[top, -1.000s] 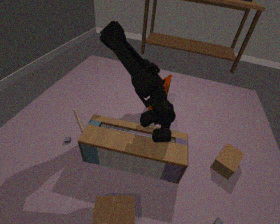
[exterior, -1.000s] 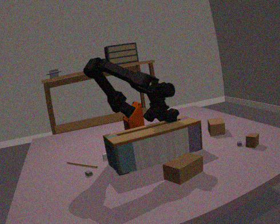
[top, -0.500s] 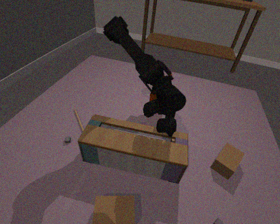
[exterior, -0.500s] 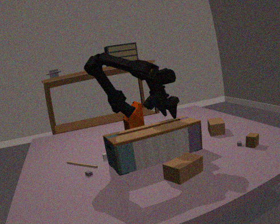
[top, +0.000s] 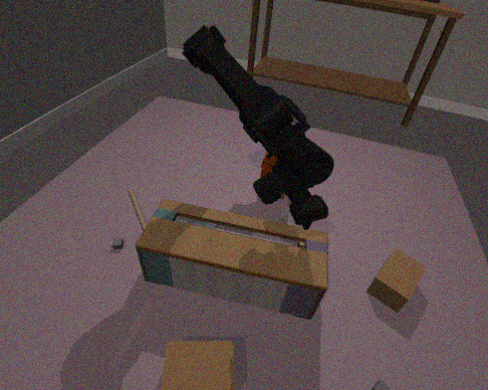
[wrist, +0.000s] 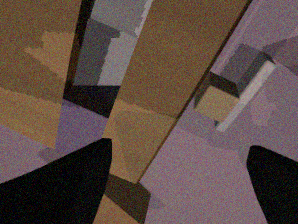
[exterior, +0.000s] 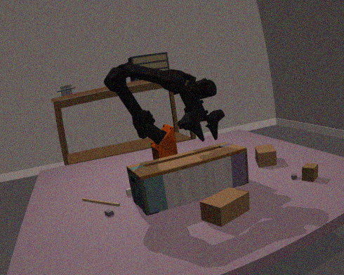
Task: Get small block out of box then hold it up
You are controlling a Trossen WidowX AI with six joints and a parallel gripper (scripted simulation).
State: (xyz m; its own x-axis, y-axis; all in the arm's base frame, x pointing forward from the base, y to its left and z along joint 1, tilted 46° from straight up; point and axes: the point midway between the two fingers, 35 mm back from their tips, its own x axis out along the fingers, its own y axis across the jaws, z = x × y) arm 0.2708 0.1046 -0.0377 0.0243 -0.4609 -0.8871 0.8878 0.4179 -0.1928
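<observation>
Right now the tan block is 13 cm below my gripper tip, 5 cm behind it and 3 cm to the left of it. From my gripper tip the other things lie so: thin stick 44 cm to the right, 15 cm below, 1 cm behind; then box 12 cm to the right, 9 cm below, 5 cm ahead.
</observation>
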